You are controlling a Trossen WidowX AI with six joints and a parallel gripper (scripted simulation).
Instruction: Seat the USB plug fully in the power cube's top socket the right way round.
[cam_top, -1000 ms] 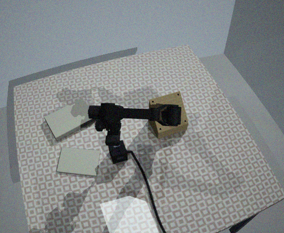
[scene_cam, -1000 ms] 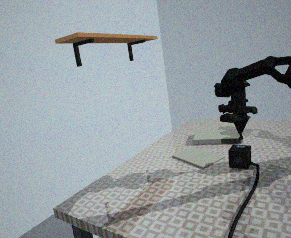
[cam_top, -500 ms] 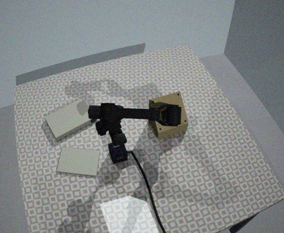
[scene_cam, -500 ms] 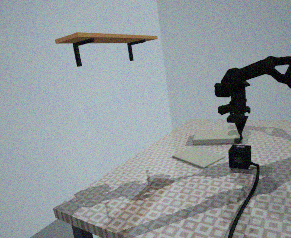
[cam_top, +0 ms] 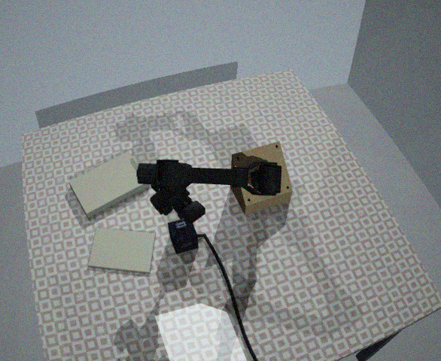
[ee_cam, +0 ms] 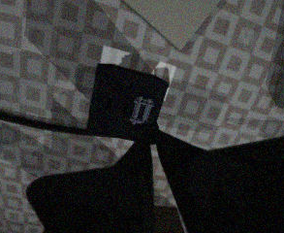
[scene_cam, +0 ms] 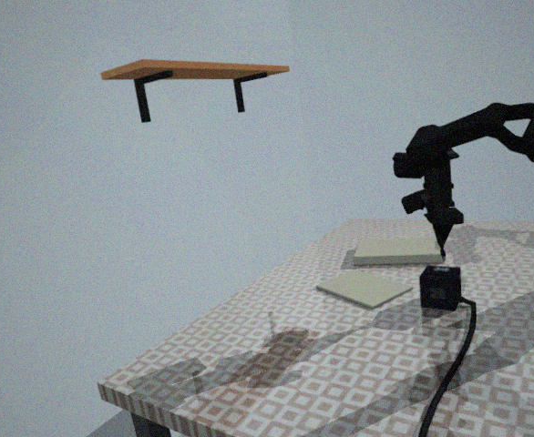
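The USB plug lies 2 cm below my gripper tip. The rest, counted from my gripper tip: USB socket: 7 cm below; then pale sheet: 21 cm ahead, 1 cm to the right, 13 cm below.
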